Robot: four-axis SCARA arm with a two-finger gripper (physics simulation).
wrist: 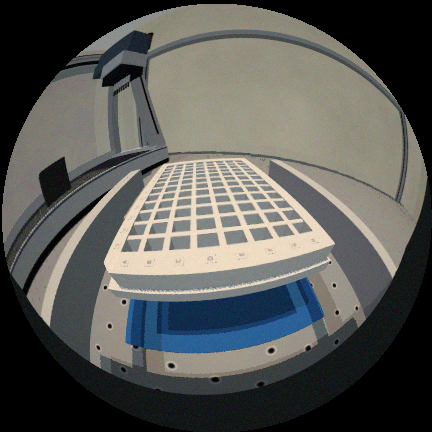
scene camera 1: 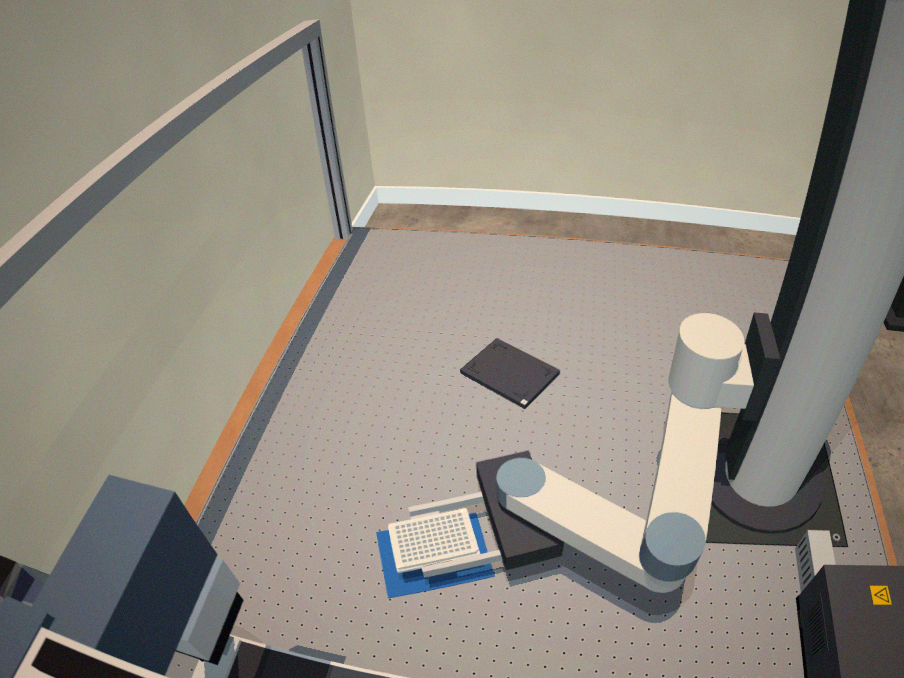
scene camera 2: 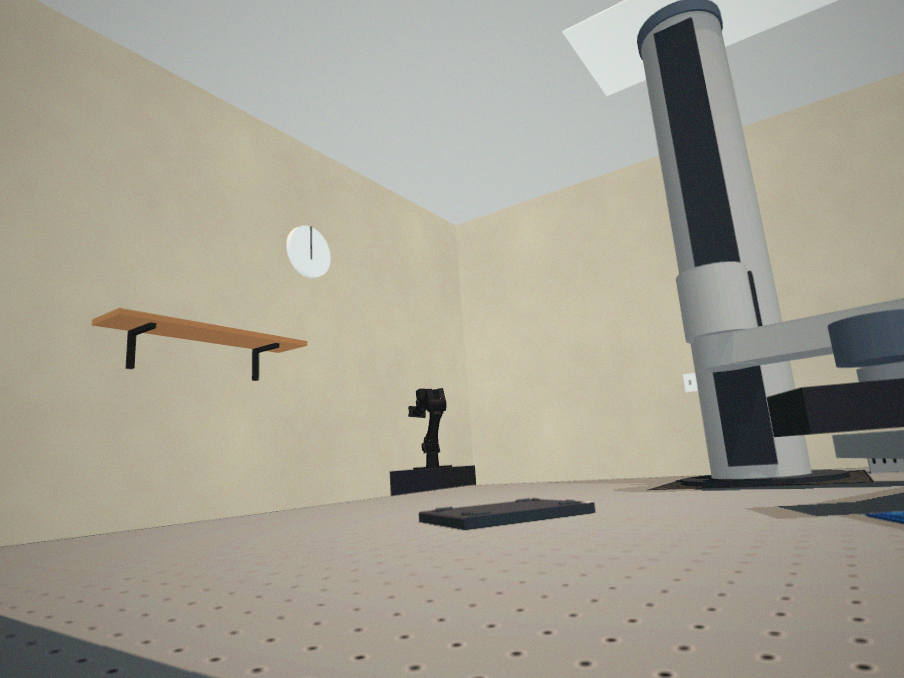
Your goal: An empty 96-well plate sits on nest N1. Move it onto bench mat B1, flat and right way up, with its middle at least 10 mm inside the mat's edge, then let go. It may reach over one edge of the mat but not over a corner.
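Pixels of known places: gripper, fingertip midpoint: (wrist: 206,172) (scene camera 1: 415,541); arm's base at its link origin: (scene camera 1: 759,479).
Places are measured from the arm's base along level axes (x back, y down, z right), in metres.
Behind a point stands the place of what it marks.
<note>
The white 96-well plate (scene camera 1: 434,540) {x -0.557, y -0.063, z -0.219 m} (wrist: 215,210) {x -0.530, y -0.070, z -0.205 m} is level and right way up between the two long fingers of my gripper (scene camera 1: 417,540) {x -0.584, y -0.068, z -0.229 m} (wrist: 206,172) {x -0.584, y -0.068, z -0.229 m}, which is shut on its sides. The blue bench mat B1 (scene camera 1: 397,586) {x -0.606, y -0.015, z -0.288 m} (scene camera 2: 887,517) {x -0.536, y -0.015, z -0.139 m} (wrist: 200,345) {x -0.483, y -0.015, z -0.202 m} lies beneath the plate, which hangs a little above it. Shadows of plate and fingers fall on the mat. The plate hides much of the mat, so the exact gap is hard to tell. The dark nest N1 (scene camera 1: 509,372) {x -0.500, y -0.025, z 0.201 m} (scene camera 2: 511,513) {x -0.553, y -0.023, z 0.171 m} holds no plate. The plate does not show in scene camera 2.
The arm's column (scene camera 1: 825,313) {x -0.043, y -0.437, z -0.061 m} (scene camera 2: 719,218) {x -0.077, y -0.451, z -0.017 m} stands at the right. A dark box with a warning label (scene camera 1: 847,620) {x 0.058, y -0.128, z -0.340 m} is at the lower right. A blue-grey device (scene camera 1: 109,561) {x -0.726, y -0.501, z -0.547 m} (wrist: 125,62) {x -0.708, y -0.339, z -0.470 m} stands at the lower left in scene camera 1. A metal frame (scene camera 1: 327,138) {x -1.014, y -0.309, z 0.685 m} rises along the table's left side.
</note>
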